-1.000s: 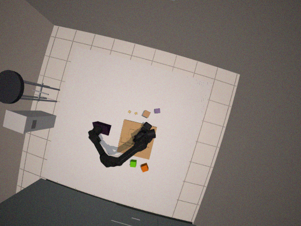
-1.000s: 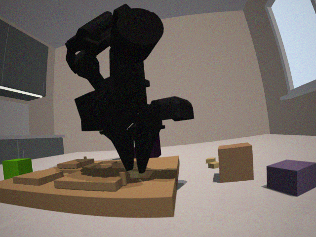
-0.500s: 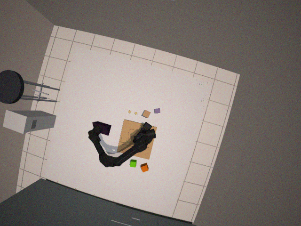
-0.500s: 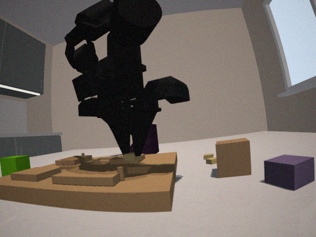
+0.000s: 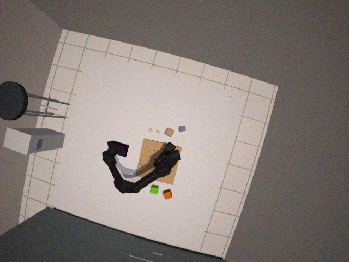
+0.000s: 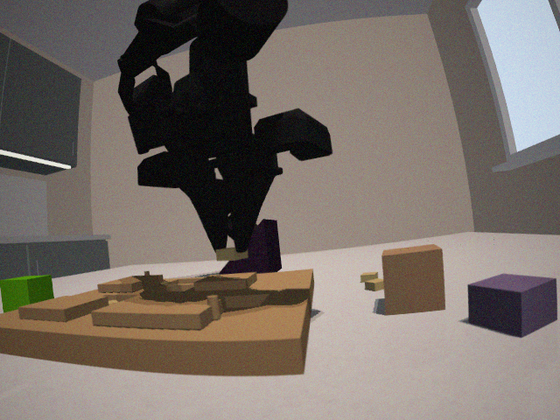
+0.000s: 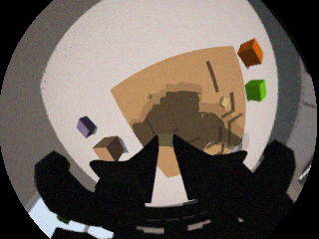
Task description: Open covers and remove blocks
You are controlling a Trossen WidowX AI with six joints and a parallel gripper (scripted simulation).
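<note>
My gripper tip is now 40 mm past the tan puzzle board, 100 mm to the left of it and 50 mm above it. Round my gripper tip: brown block 10 mm ahead, 160 mm to the left, 40 mm below; then green block 50 mm behind, 290 mm to the right, 40 mm below; then purple block 100 mm ahead, 190 mm to the left, 50 mm below.
</note>
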